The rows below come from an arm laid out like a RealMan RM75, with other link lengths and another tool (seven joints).
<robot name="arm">
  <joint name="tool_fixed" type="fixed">
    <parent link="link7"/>
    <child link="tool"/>
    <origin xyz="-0.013 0.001 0.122" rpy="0 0.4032 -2.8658"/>
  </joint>
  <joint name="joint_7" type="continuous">
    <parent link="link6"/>
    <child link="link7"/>
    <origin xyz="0 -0.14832 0" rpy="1.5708 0 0"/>
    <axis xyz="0 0 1"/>
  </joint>
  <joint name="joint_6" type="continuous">
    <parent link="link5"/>
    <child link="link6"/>
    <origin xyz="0 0 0" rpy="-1.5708 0 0"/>
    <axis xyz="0 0 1"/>
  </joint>
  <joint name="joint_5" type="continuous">
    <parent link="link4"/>
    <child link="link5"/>
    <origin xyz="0 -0.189 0" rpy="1.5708 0 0"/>
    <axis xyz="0 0 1"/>
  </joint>
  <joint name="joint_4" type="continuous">
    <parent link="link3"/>
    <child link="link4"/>
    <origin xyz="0 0 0" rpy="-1.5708 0 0"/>
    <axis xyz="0 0 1"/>
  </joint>
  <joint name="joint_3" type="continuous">
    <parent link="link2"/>
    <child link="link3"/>
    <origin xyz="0 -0.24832 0" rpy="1.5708 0 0"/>
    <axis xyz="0 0 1"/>
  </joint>
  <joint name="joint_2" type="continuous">
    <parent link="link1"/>
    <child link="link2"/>
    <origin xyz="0 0 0" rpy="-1.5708 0 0"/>
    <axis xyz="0 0 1"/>
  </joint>
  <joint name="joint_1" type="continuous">
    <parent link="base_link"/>
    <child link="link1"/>
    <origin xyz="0 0 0.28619"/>
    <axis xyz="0 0 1"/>
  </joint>
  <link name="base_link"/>
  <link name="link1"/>
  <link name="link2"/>
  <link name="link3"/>
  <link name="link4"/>
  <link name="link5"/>
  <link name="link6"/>
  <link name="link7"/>
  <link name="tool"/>
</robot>
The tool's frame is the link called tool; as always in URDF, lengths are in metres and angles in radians. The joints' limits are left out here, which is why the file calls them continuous.
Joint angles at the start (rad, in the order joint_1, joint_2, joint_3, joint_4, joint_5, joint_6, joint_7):
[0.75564 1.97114 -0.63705 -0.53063 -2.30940 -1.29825 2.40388]
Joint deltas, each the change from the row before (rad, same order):
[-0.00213 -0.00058 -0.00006 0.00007 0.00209 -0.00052 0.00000]
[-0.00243 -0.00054 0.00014 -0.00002 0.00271 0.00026 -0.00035]
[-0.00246 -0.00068 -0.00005 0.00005 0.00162 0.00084 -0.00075]
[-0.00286 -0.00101 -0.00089 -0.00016 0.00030 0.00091 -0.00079]
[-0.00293 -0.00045 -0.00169 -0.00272 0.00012 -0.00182 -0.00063]
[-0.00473 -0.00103 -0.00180 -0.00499 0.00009 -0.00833 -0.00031]
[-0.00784 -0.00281 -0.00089 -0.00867 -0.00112 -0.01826 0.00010]
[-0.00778 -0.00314 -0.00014 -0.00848 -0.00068 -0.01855 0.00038]
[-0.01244 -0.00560 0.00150 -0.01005 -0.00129 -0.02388 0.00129]
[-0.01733 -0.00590 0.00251 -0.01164 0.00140 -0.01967 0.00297]
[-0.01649 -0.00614 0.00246 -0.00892 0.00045 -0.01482 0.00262]
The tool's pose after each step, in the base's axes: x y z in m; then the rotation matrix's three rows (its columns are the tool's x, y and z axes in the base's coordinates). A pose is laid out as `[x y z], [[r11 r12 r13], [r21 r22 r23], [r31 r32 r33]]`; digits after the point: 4 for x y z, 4 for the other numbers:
[0.2392 0.4366 -0.0471], [[0.1084 0.9939 -0.0210], [0.6966 -0.0609 0.7149], [0.7092 -0.0921 -0.6990]]
[0.2398 0.4366 -0.0466], [[0.1111 0.9936 -0.0207], [0.6949 -0.0628 0.7163], [0.7104 -0.0940 -0.6975]]
[0.2408 0.4365 -0.0461], [[0.1126 0.9934 -0.0195], [0.6933 -0.0645 0.7177], [0.7118 -0.0943 -0.6961]]
[0.2424 0.4361 -0.0456], [[0.1127 0.9935 -0.0168], [0.6923 -0.0663 0.7186], [0.7128 -0.0926 -0.6953]]
[0.2434 0.4355 -0.0451], [[0.1111 0.9937 -0.0157], [0.6926 -0.0661 0.7183], [0.7127 -0.0907 -0.6955]]
[0.2443 0.4336 -0.0445], [[0.1103 0.9938 -0.0164], [0.6955 -0.0654 0.7155], [0.7100 -0.0903 -0.6984]]
[0.2456 0.4300 -0.0430], [[0.1099 0.9938 -0.0184], [0.7018 -0.0645 0.7095], [0.7039 -0.0909 -0.7045]]
[0.2468 0.4265 -0.0412], [[0.1106 0.9936 -0.0207], [0.7076 -0.0641 0.7037], [0.6979 -0.0925 -0.7102]]
[0.2498 0.4216 -0.0383], [[0.1146 0.9932 -0.0207], [0.7137 -0.0678 0.6972], [0.6911 -0.0947 -0.7166]]
[0.2548 0.4171 -0.0341], [[0.1237 0.9922 -0.0163], [0.7142 -0.0777 0.6956], [0.6889 -0.0977 -0.7182]]
[0.2605 0.4131 -0.0301], [[0.1324 0.9912 -0.0091], [0.7132 -0.0889 0.6953], [0.6883 -0.0985 -0.7187]]

